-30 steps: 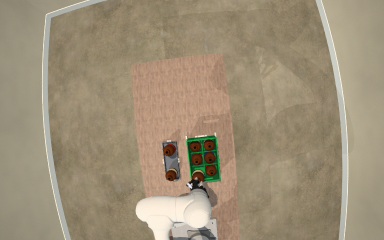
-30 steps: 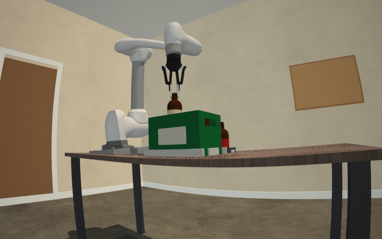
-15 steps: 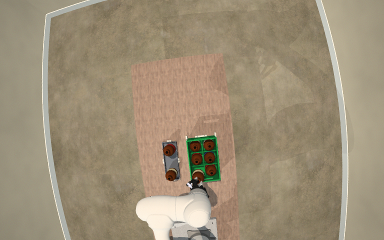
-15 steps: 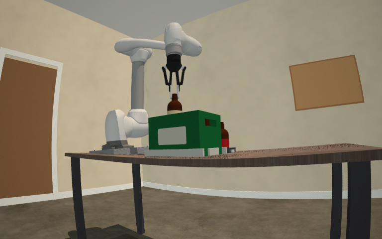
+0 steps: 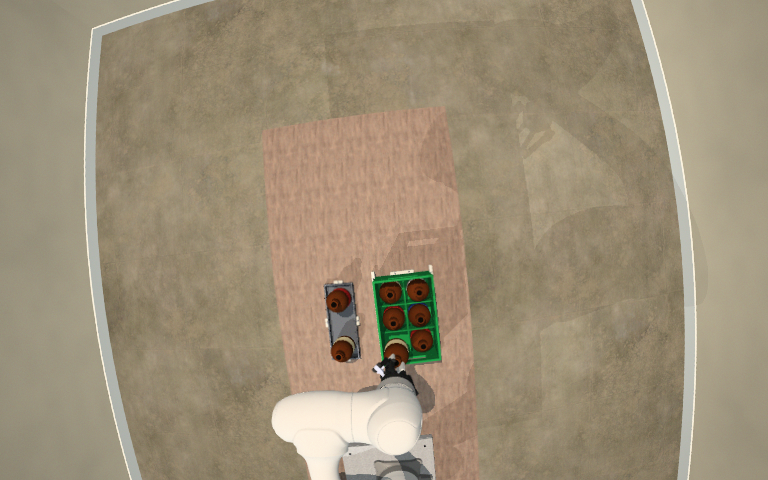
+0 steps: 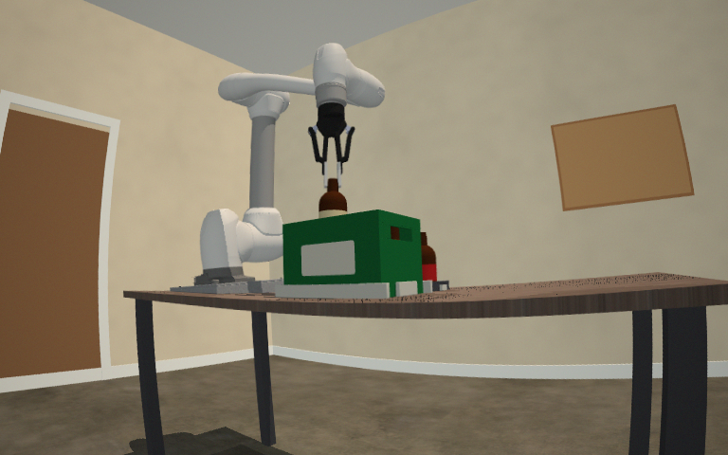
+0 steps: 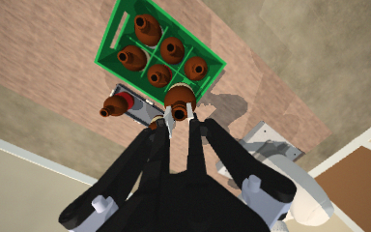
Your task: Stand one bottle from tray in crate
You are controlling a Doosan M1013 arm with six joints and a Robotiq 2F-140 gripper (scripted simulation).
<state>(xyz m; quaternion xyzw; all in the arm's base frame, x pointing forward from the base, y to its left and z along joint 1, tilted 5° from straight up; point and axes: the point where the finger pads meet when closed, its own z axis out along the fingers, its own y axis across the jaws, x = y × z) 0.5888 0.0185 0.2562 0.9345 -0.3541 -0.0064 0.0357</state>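
Now: hand 90 mm short of the green crate, 40 mm to the left of it and 230 mm above it. The rest, counted from my hand: grey tray: 60 mm ahead, 190 mm to the left, 300 mm below.
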